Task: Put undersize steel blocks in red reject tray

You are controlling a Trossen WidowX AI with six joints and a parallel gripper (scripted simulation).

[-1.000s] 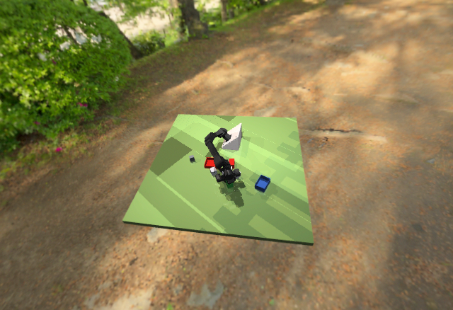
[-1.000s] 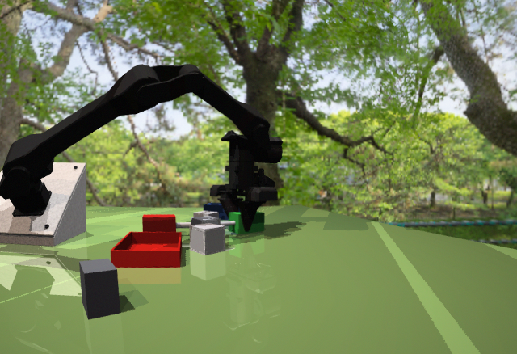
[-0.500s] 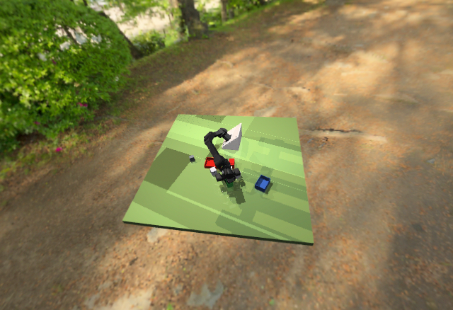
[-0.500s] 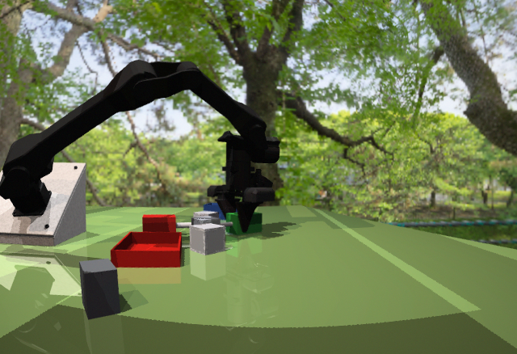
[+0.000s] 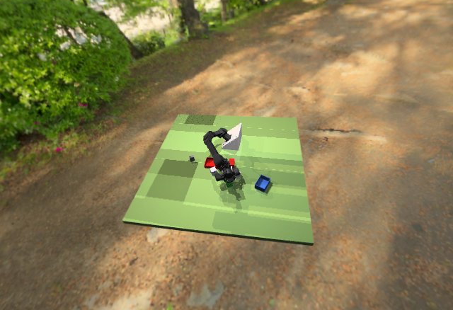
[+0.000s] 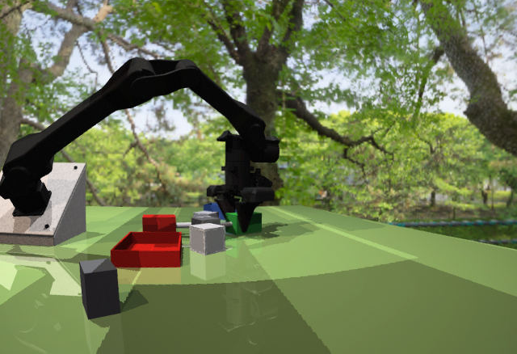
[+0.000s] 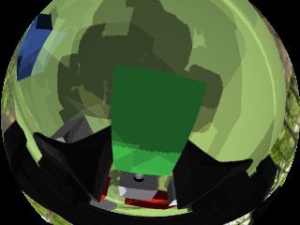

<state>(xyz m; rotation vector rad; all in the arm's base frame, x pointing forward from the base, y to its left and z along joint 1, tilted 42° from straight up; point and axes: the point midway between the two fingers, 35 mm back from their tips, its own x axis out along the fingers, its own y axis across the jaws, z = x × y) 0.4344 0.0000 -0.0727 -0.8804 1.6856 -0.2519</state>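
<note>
My gripper tip is now 1 cm past the green GO gauge and 2 cm below it. The rest, counted from my gripper tip: blue tray (1 cm ahead, 27 cm to the left); then red reject tray (18 cm behind, 15 cm to the right); then red block (15 cm behind, 1 cm to the left, 1 cm above).
</note>
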